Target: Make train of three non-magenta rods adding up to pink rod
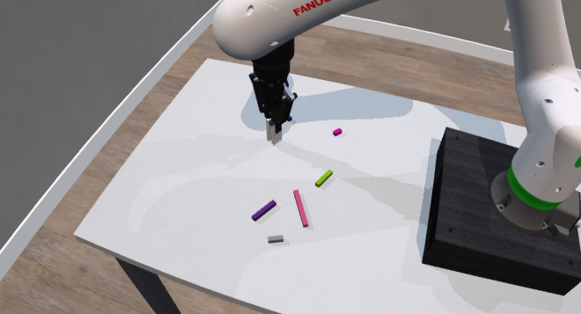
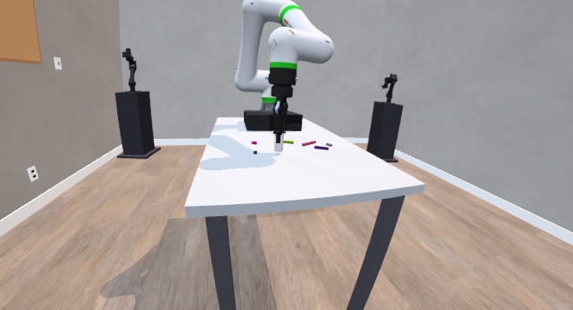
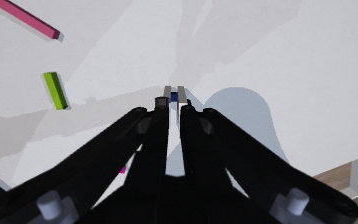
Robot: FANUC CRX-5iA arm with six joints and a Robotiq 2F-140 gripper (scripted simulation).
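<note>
My hand is 120 mm past the magenta rod, 90 mm to the left of it and 40 mm above it. The rest, counted from my hand: lime rod: 150 mm behind, 50 mm to the left, 40 mm below; then pink rod: 150 mm to the left, 140 mm behind, 40 mm below; then purple rod: 190 mm to the left, 70 mm behind, 40 mm below.
</note>
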